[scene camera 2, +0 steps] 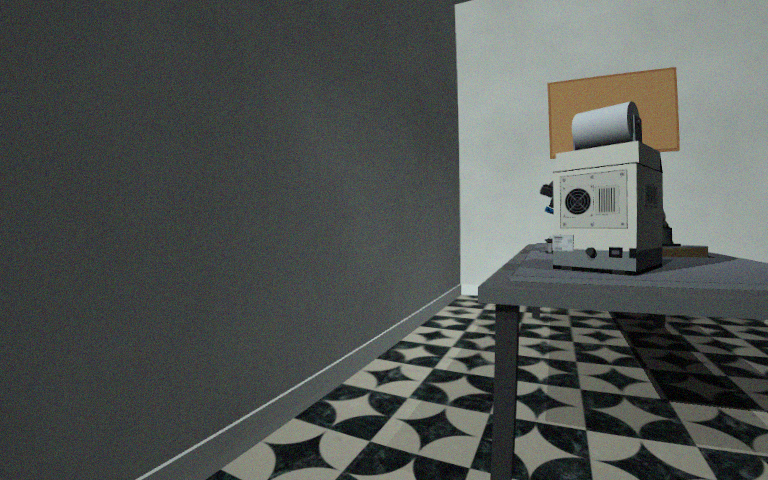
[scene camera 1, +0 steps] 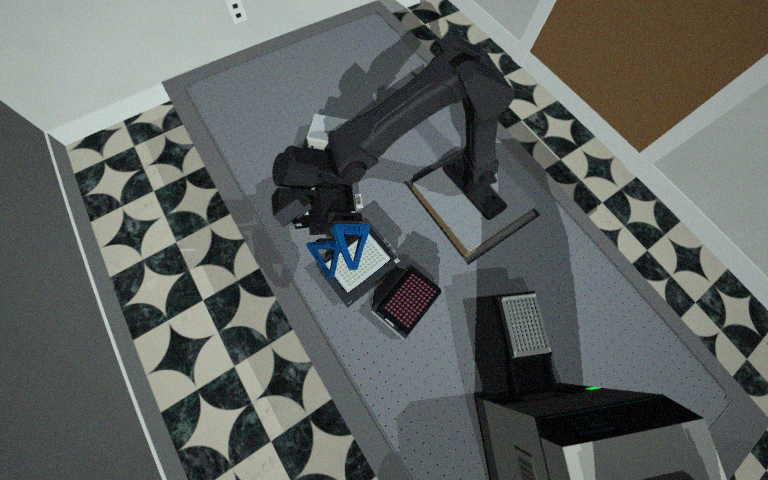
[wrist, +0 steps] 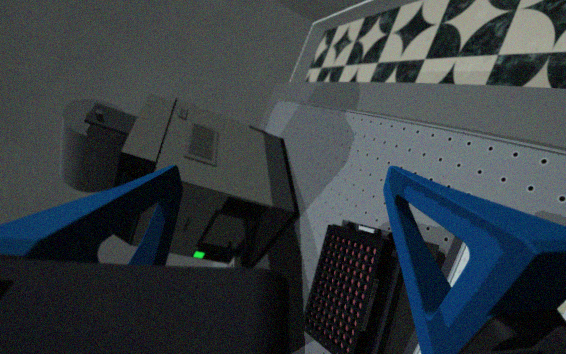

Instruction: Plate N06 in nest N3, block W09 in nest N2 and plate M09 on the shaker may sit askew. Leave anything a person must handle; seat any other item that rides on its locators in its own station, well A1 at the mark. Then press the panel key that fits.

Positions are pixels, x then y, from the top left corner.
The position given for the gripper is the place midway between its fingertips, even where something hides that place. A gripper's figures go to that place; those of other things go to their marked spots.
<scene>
The gripper (scene camera 1: 341,274) is 0.56 m from the lens. A red-welled plate (scene camera 1: 414,295) is 0.72 m from the lens. A grey-white plate (scene camera 1: 525,332): 0.74 m from the lens.
</scene>
